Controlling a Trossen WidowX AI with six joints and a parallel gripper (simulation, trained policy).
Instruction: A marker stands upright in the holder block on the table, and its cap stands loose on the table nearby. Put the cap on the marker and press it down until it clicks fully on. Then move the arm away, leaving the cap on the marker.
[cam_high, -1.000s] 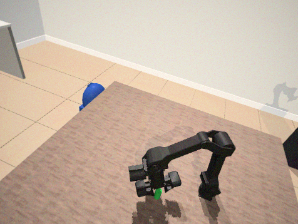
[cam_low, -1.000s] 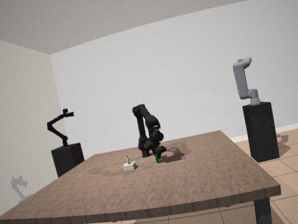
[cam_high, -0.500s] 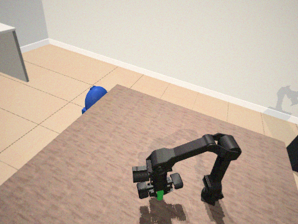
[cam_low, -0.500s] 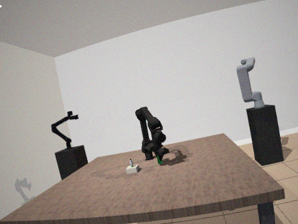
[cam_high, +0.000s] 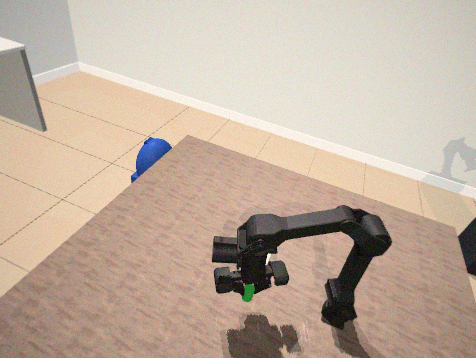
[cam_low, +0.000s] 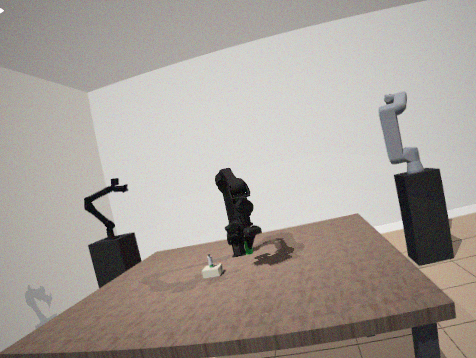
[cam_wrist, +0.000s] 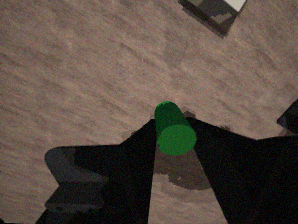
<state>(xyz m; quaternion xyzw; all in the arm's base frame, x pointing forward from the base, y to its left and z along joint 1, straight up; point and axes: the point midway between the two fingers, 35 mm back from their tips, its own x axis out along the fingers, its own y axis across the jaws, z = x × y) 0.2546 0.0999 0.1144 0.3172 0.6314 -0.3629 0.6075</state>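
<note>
The holder block lies 16 cm to the right of my gripper tip, 6 cm below it and 2 cm ahead of it. Round my gripper tip: green cap (right at my gripper tip).
</note>
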